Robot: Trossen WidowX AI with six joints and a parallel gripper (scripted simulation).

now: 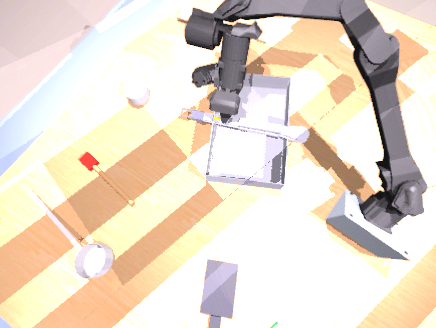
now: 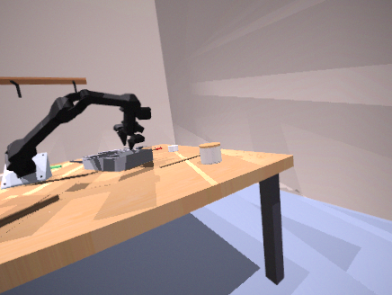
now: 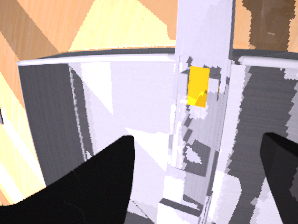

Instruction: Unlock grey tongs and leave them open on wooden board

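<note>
The yellow lock piece lies 2 cm ahead of my gripper tip, 1 cm to the left of it and 1 cm below it. Round my gripper tip: grey roasting tin 6 cm behind, 2 cm to the right, 5 cm below; red spatula 24 cm ahead, 28 cm to the left, 7 cm below; lidded white jar 19 cm ahead, 44 cm to the right, 4 cm below.
</note>
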